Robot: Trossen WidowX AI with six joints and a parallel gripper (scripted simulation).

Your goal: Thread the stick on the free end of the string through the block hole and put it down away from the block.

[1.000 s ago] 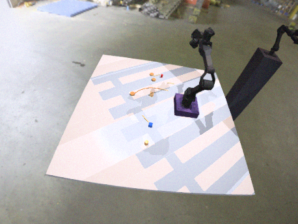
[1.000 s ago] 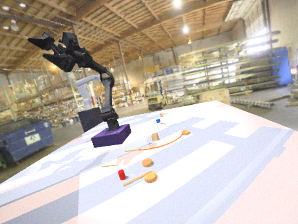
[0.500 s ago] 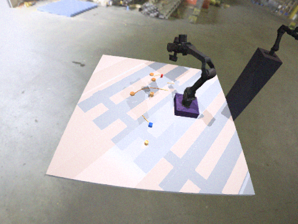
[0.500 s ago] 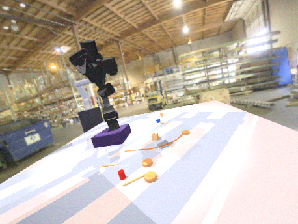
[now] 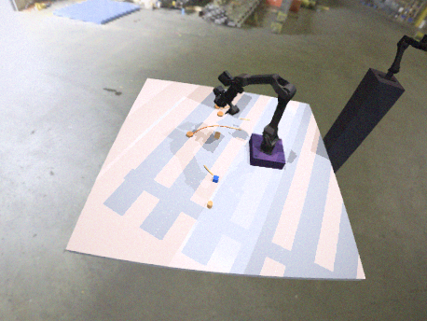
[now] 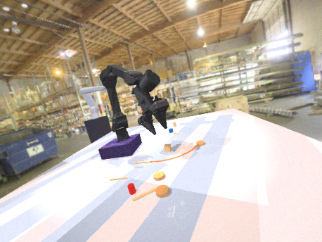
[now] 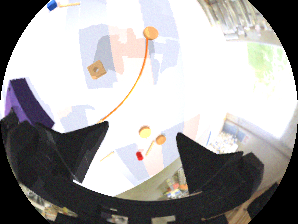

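My gripper tip is 12 cm above the wooden block, 10 cm to the right of it and 2 cm past it. From my gripper tip the other things lie so: red peg 19 cm to the right, 12 cm below, 7 cm behind; blue cube 42 cm to the left, 12 cm below, 8 cm behind; round wooden button 14 cm to the left, 14 cm ahead, 12 cm below.
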